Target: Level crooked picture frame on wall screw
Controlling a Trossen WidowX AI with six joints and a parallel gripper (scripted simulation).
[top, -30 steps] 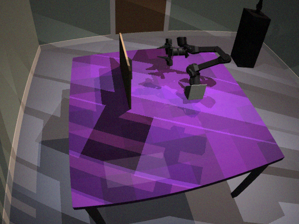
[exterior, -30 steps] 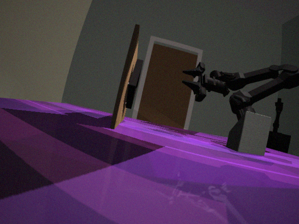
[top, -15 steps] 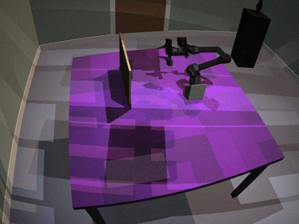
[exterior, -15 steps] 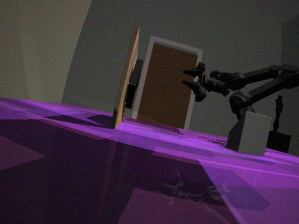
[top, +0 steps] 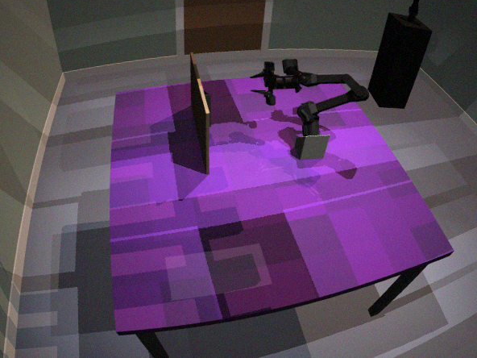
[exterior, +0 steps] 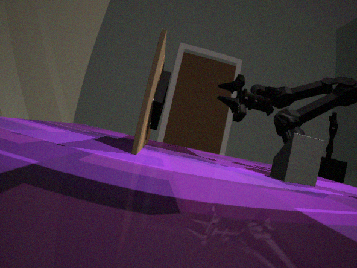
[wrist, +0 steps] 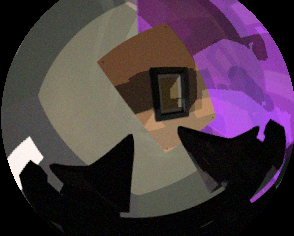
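Right now the dark picture frame is 20 cm ahead of my gripper tip, 9 cm below it and 5 cm to the left of it. From my gripper tip the other things lie so: wooden wall panel 21 cm ahead, 10 cm below, 4 cm to the left.
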